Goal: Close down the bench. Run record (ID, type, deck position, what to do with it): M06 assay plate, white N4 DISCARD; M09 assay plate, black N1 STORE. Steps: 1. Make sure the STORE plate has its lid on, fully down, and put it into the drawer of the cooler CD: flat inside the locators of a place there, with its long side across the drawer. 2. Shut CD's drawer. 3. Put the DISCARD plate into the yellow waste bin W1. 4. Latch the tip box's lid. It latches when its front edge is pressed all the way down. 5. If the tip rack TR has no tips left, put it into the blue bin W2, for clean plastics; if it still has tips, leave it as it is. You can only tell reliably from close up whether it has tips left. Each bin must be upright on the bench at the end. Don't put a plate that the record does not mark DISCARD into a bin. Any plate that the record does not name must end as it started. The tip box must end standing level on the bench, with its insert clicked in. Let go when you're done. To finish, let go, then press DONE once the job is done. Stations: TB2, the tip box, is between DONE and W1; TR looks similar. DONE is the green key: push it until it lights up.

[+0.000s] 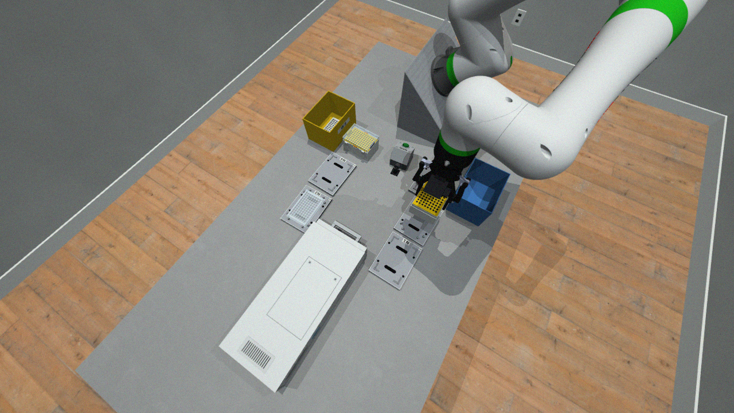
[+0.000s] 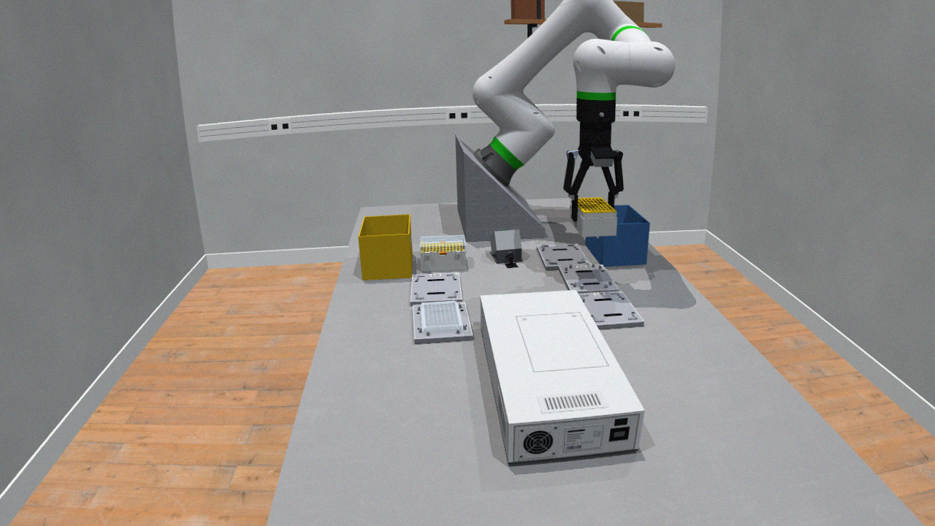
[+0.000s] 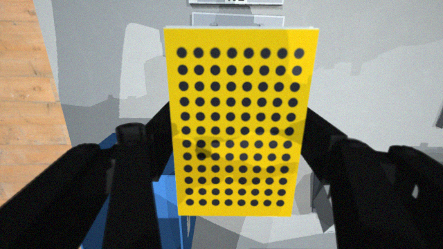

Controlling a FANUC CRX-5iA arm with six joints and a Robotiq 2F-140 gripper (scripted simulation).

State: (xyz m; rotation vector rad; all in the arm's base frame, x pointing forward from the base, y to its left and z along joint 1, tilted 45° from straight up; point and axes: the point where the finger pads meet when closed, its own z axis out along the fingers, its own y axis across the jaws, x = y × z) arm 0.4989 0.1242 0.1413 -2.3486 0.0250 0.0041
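My hand is 170 mm past the blue bin W2, 130 mm to the right of it and 150 mm above it. The rest, counted from my hand: green DONE key: 220 mm behind, 190 mm to the right, 120 mm below; then tip rack TR: 10 mm behind, 10 mm to the right, 10 mm below; then nest N1: 190 mm ahead, 10 mm to the right, 180 mm below.
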